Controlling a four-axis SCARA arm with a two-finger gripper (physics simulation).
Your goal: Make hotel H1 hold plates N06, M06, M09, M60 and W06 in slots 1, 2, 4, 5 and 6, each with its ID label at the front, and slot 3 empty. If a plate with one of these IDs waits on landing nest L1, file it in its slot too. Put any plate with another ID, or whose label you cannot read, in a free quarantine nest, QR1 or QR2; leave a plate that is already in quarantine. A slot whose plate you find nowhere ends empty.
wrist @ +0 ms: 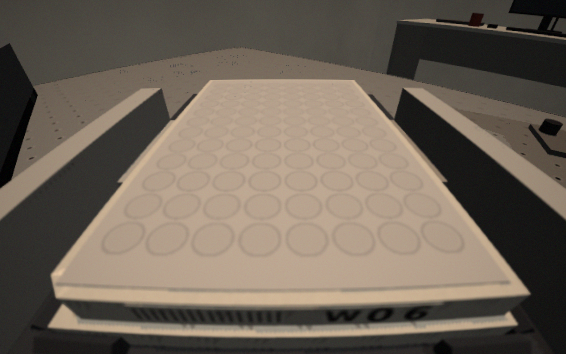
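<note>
A pale plate (282, 187) with faint rows of round wells lies level between the two fingers of my gripper (282, 108) in the wrist view. Its front edge carries a barcode and the readable ID W06 (377, 314). The gripper is shut on this plate, one long finger along each side. Dark parts show below the plate's front edge and beside its far corners; I cannot tell what they belong to, or whether the plate touches anything below. The hotel H1, landing nest L1 and the quarantine nests cannot be made out.
A perforated table top (65, 117) stretches behind the plate. A dark upright block (14, 112) stands at the left edge. At the right is a low dark base with a round black knob (551, 126). Farther back right stands a desk (440, 47) with a red object (476, 19) and a monitor (542, 7).
</note>
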